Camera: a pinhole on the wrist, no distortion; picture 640 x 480 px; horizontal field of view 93.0 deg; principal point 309.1 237.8 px. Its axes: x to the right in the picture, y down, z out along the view. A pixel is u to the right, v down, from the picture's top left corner.
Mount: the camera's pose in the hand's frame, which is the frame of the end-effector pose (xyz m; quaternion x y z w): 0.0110 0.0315 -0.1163 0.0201 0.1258 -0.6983 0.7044
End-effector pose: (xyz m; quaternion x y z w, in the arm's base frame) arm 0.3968 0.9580 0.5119 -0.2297 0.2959 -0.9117 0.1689
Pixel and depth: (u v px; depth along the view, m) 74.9 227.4 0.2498
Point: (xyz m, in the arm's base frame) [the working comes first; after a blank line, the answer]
In the camera's frame: -0.1927 -0.0086 0.2498

0.4776 0.7333 0.5404
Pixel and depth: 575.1 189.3 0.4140
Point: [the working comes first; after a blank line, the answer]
In the camera's frame: 0.3626 -0.0661 0.4140

0.4362 1.1688 0.9241
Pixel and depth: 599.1 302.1 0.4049
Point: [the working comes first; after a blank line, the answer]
In the camera's frame: 0.3867 0.0857 0.4049

0.2899 1.1334 0.9566
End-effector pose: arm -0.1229 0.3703 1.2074 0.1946 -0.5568 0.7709 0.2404
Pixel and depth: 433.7 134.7 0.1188
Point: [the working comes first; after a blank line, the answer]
In the camera's frame: 0.0487 -0.0403 0.1188

-0.0895 0.3846 1.2309
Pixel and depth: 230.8 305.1 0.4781
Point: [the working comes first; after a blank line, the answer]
In the camera's frame: -0.1233 0.1060 0.4781

-0.2969 0.0452 1.3787
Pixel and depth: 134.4 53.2 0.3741
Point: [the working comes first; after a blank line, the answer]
In the camera's frame: -0.2152 -0.2274 0.3741

-0.0800 -0.0041 1.0942
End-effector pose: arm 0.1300 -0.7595 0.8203 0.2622 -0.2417 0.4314 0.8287
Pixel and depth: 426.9 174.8 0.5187
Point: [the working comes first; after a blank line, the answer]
In the camera's frame: 0.2012 -0.1076 0.5187

0.2878 -1.1368 1.0148
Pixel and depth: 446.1 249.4 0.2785
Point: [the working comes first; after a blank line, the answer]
In the camera's frame: 0.1256 0.0106 0.2785

0.2644 -0.8764 0.9196
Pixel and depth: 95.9 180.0 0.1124
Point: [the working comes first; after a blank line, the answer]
In the camera's frame: -0.0789 -0.0214 0.1124

0.0598 -0.7211 0.8529
